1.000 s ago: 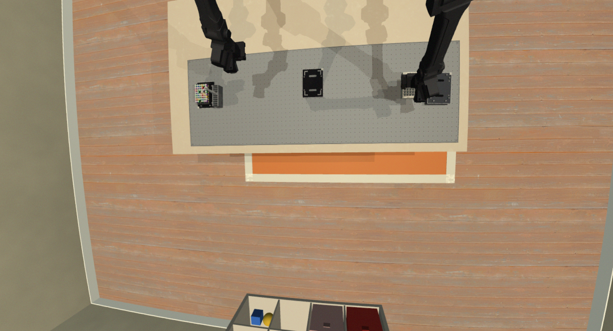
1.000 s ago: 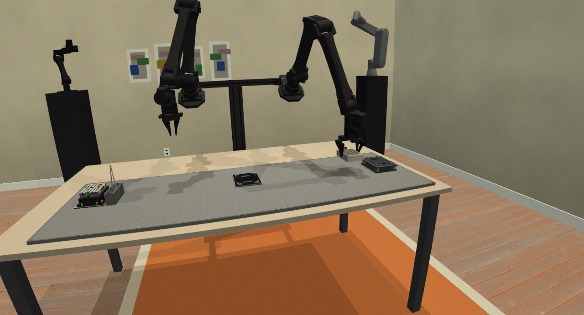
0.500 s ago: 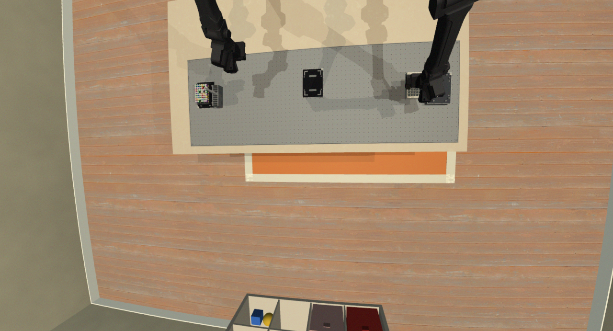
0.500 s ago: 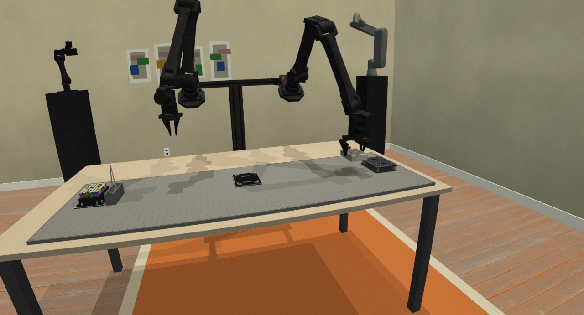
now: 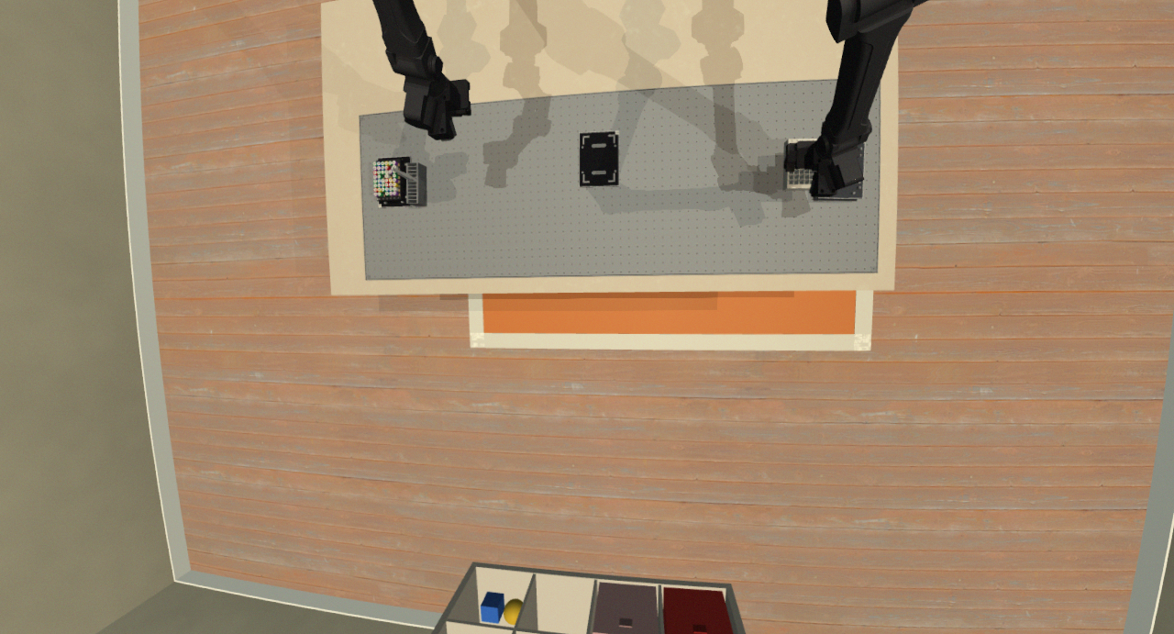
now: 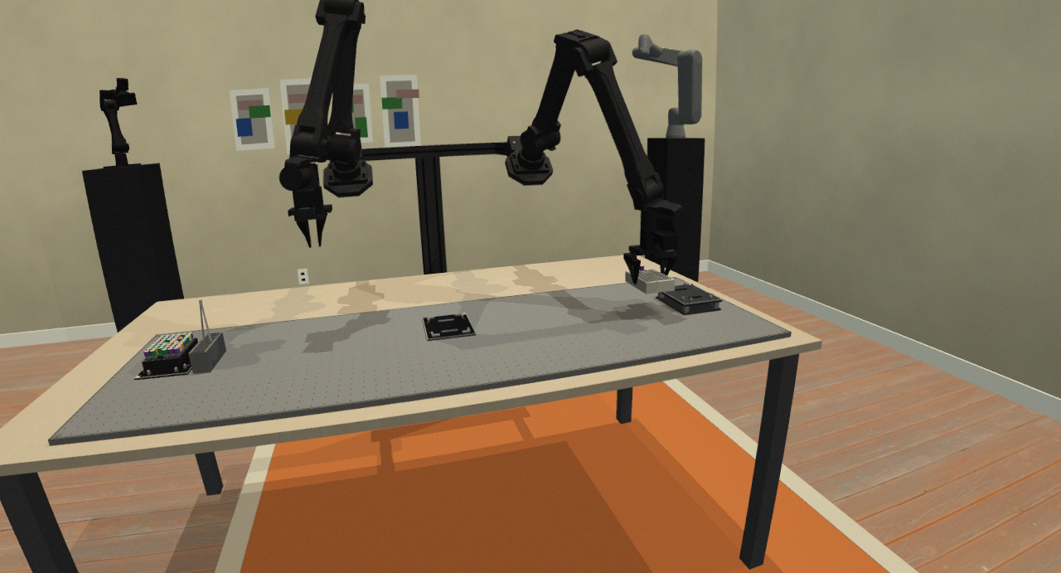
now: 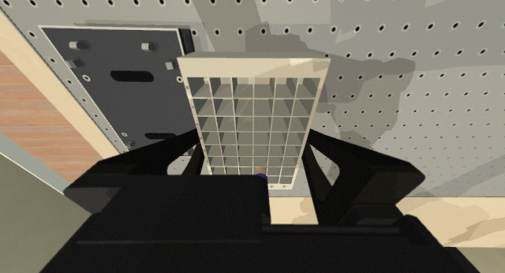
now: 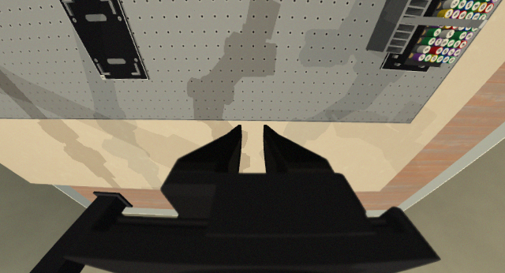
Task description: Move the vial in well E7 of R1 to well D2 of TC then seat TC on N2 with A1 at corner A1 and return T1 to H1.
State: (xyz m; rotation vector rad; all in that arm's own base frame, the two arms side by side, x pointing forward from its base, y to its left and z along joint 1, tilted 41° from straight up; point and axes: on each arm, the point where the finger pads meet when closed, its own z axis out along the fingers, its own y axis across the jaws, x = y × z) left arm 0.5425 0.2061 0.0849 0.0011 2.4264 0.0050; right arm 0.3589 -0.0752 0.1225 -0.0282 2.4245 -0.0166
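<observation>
Now: left hand 130 mm to the right of the black raised nest N2 and 60 mm above it. From my left hand the other things lie so: grey holder H1: 10 mm ahead, 1130 mm to the right, 70 mm below; then white tube carrier TC: right at my left hand.
</observation>
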